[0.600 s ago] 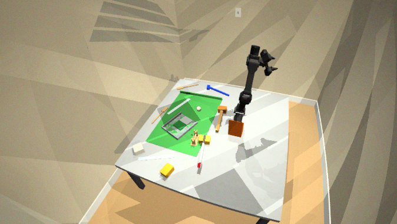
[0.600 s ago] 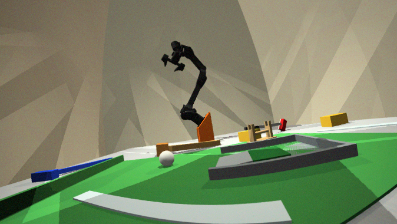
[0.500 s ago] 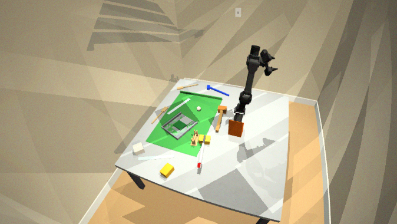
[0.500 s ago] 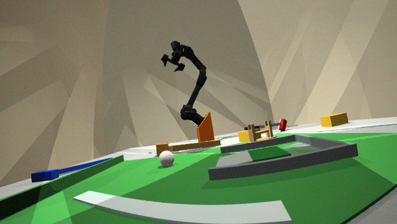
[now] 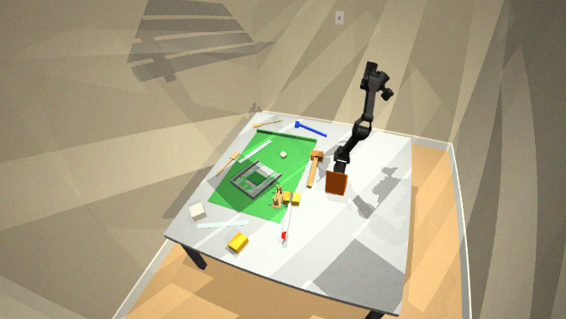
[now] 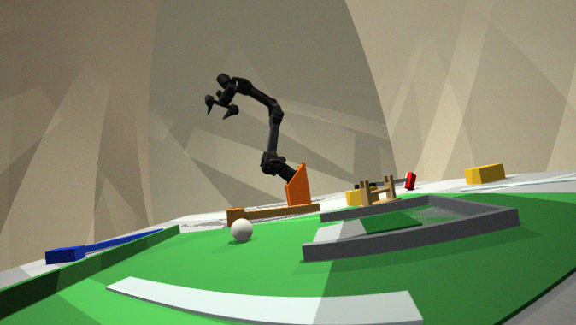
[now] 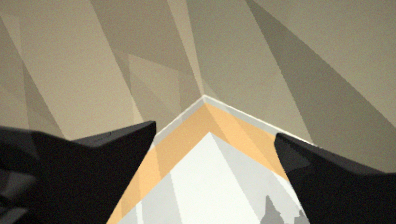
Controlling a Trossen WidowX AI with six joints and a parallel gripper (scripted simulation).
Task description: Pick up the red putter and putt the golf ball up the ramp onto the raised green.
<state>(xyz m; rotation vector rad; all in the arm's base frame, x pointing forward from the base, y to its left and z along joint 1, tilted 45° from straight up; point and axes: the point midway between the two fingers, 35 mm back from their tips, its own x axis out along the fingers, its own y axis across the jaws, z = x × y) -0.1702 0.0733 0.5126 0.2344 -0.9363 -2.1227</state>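
Right now the red putter is 410 mm ahead of my gripper tip, 640 mm to the left of it and 480 mm below it. Round my gripper tip: white golf ball 620 mm ahead, 160 mm to the left, 500 mm below; blue putter 530 mm ahead, 190 mm to the right, 510 mm below.
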